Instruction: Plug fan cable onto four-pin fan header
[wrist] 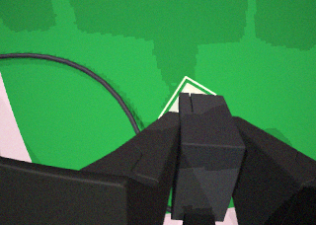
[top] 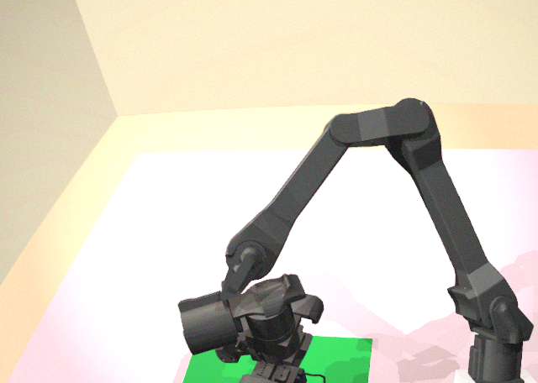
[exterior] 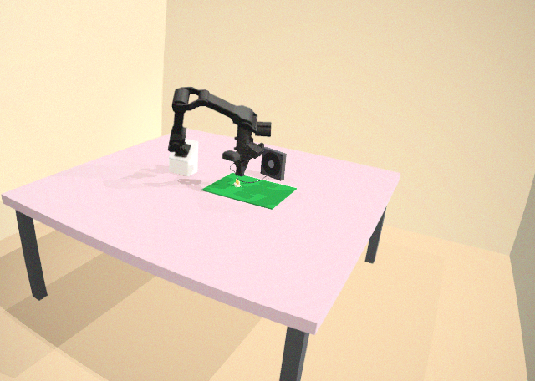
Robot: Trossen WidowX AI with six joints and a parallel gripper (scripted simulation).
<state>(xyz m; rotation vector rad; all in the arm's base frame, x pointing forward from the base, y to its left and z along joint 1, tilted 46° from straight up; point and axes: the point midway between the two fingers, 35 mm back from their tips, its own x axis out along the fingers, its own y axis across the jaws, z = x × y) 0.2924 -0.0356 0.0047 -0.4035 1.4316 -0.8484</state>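
Now: gripper tip 20 mm past the pale fan header, 10 mm to the right of it and 60 mm above it. Round my gripper tip: black fan (60 mm ahead, 190 mm to the left); green board (40 mm ahead, 80 mm below); dark fan plug (10 mm behind, 10 mm above).
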